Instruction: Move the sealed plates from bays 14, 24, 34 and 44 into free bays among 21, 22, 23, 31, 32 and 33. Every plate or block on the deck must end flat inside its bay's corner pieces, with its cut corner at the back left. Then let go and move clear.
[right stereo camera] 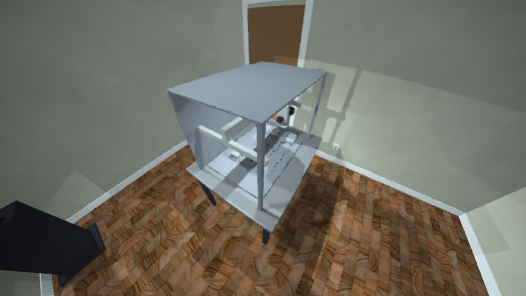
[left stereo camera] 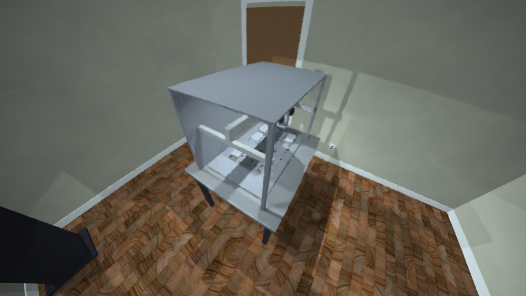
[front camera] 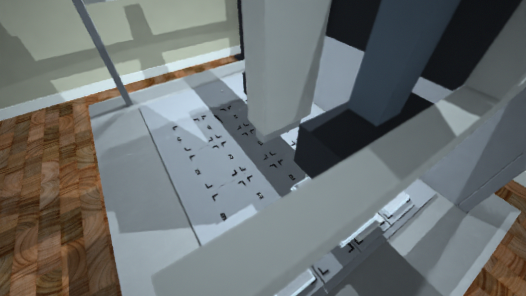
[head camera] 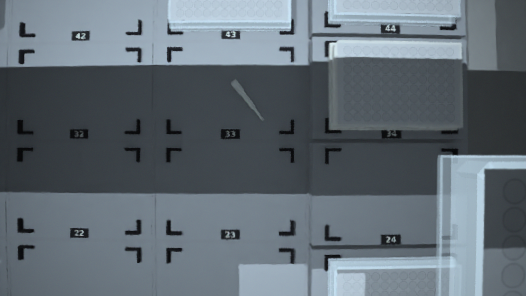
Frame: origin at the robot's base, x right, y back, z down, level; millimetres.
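Seen in the pictures: robot's base, link origin: (right stereo camera: pixel 267 176) (front camera: pixel 174 128).
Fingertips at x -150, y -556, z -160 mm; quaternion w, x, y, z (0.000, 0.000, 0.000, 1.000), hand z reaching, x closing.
Pixels of each thing's middle, then the offset from my fingertips to it. "spot": a spot on its surface instead.
- Bay 24, surface spot: (head camera: pixel 375 200) spot: dx +7, dy +16, dz +145 mm
- bay 34, surface spot: (head camera: pixel 395 95) spot: dx -96, dy +4, dz +131 mm
- bay 44, surface spot: (head camera: pixel 395 9) spot: dx -178, dy +3, dz +131 mm
- pale tapered stick, body centre: (head camera: pixel 248 101) dx -95, dy +144, dz +157 mm
- bay 33, surface spot: (head camera: pixel 200 110) spot: dx -86, dy +196, dz +160 mm
- enclosure's roof, surface spot: (left stereo camera: pixel 250 87) (right stereo camera: pixel 245 87) spot: dx +1, dy +589, dz -531 mm
A plate (head camera: pixel 515 220), large and close to the head camera, hangs above the deck at the right edge. My gripper is shut on it; the jaws do not show, and the gripper's black housing (front camera: pixel 350 137) shows in the front view. Bay 24 (head camera: pixel 375 200) has no plate in it. Plates sit in bay 34 (head camera: pixel 395 95), bay 44 (head camera: pixel 395 9) and, partly hidden by the raised plate and cut by the view's edge, bay 14 (head camera: pixel 400 285). Bays 22 (head camera: pixel 79 205), 23 (head camera: pixel 230 205) and 32 (head camera: pixel 79 95) hold no plate. Bay 21 and bay 31 do not show in the head view.
A pale tapered stick (head camera: pixel 247 100) lies aslant inside bay 33 (head camera: pixel 200 110). Another plate (head camera: pixel 230 12) sits in bay 43. A large pale column (front camera: pixel 282 70) and a broad beam (front camera: pixel 300 215) cross the front view. The enclosure's roof (left stereo camera: pixel 250 87) (right stereo camera: pixel 250 87) covers the deck.
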